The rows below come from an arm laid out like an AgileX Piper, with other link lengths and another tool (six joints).
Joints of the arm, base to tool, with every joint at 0 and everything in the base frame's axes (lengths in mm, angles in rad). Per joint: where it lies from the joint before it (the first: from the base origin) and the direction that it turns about. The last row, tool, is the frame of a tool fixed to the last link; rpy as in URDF.
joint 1: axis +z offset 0 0 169.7
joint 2: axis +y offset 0 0 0
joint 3: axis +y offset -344.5 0 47.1
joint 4: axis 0.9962 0 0.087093 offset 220.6 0 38.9
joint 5: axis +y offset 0 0 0
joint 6: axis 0.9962 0 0.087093 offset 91.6 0 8
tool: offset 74.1 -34 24.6 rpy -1.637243 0.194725 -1.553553
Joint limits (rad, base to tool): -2.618..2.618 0..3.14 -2.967..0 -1.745..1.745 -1.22..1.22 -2.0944..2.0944
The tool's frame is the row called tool.
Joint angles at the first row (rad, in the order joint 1, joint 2, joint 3, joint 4, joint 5, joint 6):
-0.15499 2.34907 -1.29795 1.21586 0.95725 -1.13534
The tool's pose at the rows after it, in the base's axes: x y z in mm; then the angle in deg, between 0 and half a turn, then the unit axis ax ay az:
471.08 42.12 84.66 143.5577 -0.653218 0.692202 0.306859
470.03 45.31 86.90 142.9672 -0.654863 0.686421 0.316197
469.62 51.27 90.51 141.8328 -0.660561 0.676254 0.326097
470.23 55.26 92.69 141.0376 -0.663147 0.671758 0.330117
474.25 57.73 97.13 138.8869 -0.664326 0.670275 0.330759
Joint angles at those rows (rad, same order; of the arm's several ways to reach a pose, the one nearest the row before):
-0.14626 2.34773 -1.29794 1.22068 0.96899 -1.13930
-0.14626 2.34773 -1.29832 1.22661 0.99179 -1.14551
-0.14244 2.34774 -1.29835 1.24198 1.01973 -1.16612
-0.13798 2.34772 -1.29835 1.25627 1.03118 -1.17888
-0.13798 2.34772 -1.29833 1.29603 1.04273 -1.21002

